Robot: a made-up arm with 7 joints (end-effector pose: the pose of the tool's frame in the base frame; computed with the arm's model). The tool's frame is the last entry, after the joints. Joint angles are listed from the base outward.
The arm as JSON. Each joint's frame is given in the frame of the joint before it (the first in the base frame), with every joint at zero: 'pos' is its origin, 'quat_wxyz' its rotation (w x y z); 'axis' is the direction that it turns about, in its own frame. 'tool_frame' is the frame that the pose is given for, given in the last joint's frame.
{
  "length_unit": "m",
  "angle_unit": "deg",
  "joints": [
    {
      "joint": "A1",
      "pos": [
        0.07,
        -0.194,
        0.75
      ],
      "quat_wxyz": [
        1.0,
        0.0,
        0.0,
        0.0
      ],
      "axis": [
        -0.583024,
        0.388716,
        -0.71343
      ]
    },
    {
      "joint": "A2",
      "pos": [
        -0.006,
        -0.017,
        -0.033
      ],
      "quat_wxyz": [
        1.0,
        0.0,
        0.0,
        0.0
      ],
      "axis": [
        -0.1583,
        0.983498,
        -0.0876
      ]
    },
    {
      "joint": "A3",
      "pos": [
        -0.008,
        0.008,
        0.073
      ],
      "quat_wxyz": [
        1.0,
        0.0,
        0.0,
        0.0
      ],
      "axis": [
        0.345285,
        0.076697,
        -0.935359
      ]
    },
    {
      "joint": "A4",
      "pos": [
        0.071,
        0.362,
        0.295
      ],
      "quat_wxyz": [
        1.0,
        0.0,
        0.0,
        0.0
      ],
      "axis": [
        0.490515,
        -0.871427,
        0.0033
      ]
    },
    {
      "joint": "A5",
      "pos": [
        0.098,
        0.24,
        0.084
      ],
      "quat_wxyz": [
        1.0,
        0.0,
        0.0,
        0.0
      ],
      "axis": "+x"
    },
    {
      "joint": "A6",
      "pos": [
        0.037,
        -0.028,
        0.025
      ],
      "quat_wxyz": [
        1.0,
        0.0,
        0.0,
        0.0
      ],
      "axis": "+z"
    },
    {
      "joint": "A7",
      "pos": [
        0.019,
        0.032,
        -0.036
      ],
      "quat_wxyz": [
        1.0,
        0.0,
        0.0,
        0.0
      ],
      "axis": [
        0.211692,
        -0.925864,
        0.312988
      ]
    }
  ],
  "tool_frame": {
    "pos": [
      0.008,
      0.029,
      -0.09
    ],
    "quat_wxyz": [
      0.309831,
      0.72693,
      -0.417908,
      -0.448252
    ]
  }
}
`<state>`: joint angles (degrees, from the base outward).
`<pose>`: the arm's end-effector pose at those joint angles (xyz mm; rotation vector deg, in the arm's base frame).
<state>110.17 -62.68 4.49 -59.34 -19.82 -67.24 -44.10</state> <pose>429.8 -75.6 370.8 93.39 147.06 -4.59</pose>
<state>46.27 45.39 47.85 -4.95 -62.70 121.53 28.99</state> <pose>663.5 -454.9 569.9 63.27 26.35 -154.19</pose>
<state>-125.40 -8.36 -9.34 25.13 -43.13 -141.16 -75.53</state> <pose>-272.9 -833.1 938.5 -19.84 -85.22 150.08</pose>
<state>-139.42 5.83 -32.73 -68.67 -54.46 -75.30 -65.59</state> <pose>-311.9 -453.0 544.3 -141.39 75.36 43.98</pose>
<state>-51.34 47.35 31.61 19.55 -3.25 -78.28 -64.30</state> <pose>430.8 409.6 1150.0 17.72 61.83 167.50</pose>
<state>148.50 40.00 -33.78 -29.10 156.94 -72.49 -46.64</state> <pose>155.2 -710.6 180.2 9.12 6.33 4.55</pose>
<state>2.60 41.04 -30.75 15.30 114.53 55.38 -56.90</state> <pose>147.6 559.7 1060.9 -124.14 -76.51 101.91</pose>
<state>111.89 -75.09 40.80 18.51 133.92 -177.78 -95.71</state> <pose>723.9 364.9 806.8 47.74 -71.27 116.09</pose>
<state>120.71 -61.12 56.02 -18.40 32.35 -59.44 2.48</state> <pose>743.6 -129.8 908.5 -6.62 130.98 2.69</pose>
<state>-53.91 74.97 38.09 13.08 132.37 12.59 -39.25</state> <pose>498.5 553.4 926.3 -68.13 -43.44 111.42</pose>
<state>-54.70 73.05 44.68 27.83 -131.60 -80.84 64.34</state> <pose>690.2 450.4 975.2 41.79 -45.77 92.53</pose>
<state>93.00 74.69 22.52 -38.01 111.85 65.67 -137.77</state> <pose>139.5 -640.4 232.7 37.94 -2.99 117.79</pose>
